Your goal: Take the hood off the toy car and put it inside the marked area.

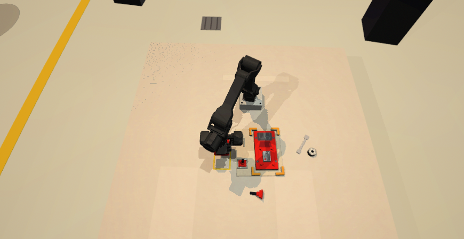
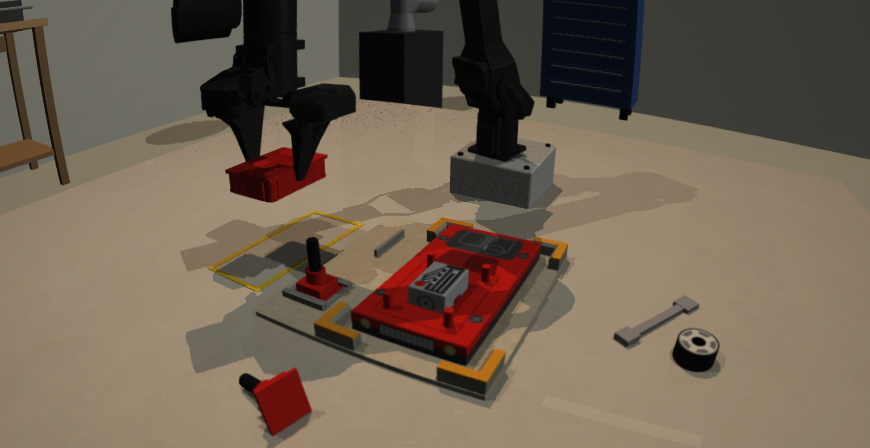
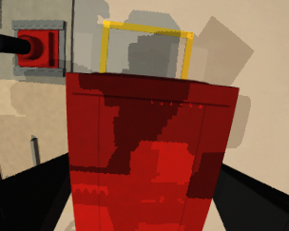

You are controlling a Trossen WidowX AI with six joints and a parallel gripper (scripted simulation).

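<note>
My gripper tip is 110 mm to the right of the black upright peg, 50 mm above it and 40 mm short of it. Round my gripper tip: grey engine block (220 mm to the left, 70 mm below, 10 mm behind); hood (right at my gripper tip); grey bar (400 mm to the left, 120 mm behind, 90 mm below).
</note>
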